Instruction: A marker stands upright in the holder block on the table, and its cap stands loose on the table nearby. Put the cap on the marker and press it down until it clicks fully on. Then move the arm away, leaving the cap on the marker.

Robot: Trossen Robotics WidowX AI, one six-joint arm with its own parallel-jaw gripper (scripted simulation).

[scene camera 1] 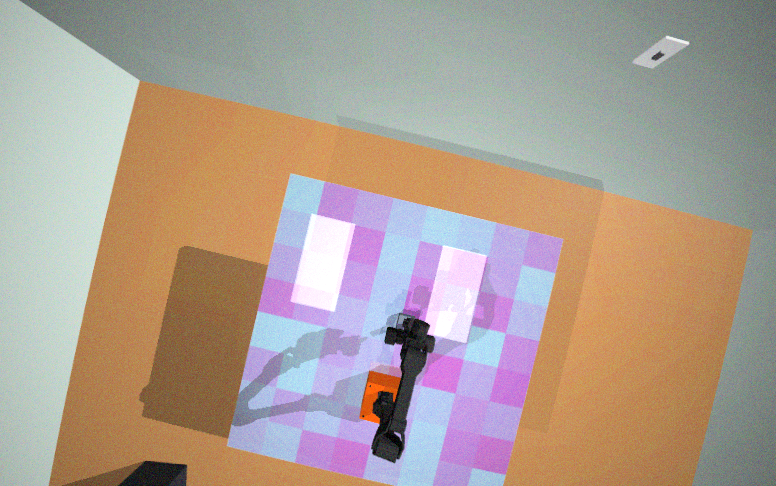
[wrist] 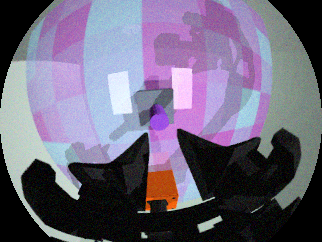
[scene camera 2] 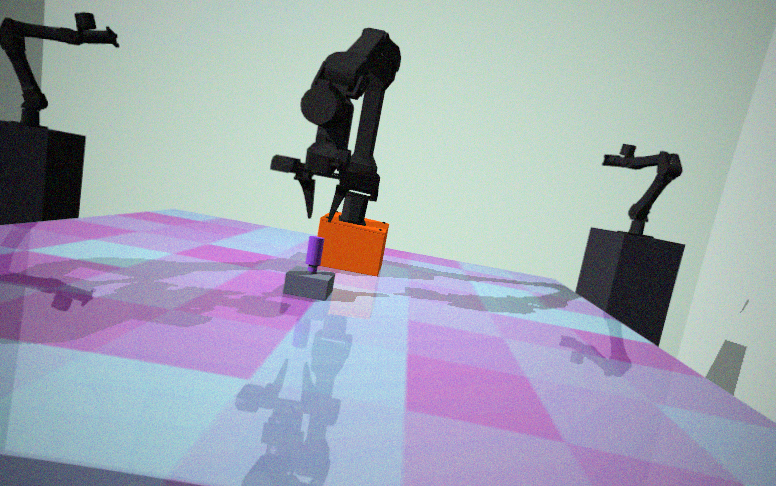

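Note:
Scene camera 2: my gripper point(scene camera 2: 319, 220). Wrist view: my gripper point(wrist: 162, 134).

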